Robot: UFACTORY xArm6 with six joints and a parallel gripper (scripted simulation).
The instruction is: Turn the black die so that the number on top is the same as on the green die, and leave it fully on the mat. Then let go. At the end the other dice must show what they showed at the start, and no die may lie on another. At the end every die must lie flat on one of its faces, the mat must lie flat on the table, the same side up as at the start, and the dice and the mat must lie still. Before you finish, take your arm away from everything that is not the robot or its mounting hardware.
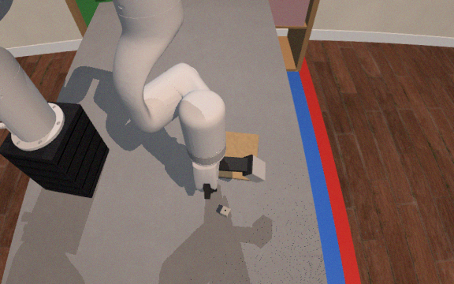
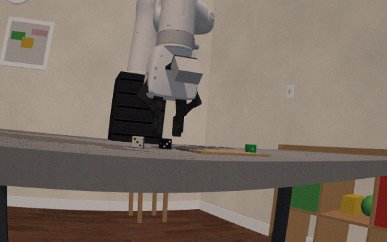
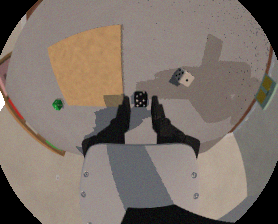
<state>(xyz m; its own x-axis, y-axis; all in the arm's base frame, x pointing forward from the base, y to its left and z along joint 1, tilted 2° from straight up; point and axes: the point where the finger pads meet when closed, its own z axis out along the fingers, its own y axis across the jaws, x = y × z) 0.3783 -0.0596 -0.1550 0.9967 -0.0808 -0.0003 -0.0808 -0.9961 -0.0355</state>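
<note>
Right now my hand is 40 mm above the black die. From my hand the other things lie so: tan mat: 90 mm to the left, 50 mm ahead, 40 mm below; green die: 210 mm to the left, 40 mm below, 10 mm ahead; white die: 70 mm to the right, 40 mm below, 30 mm ahead.
</note>
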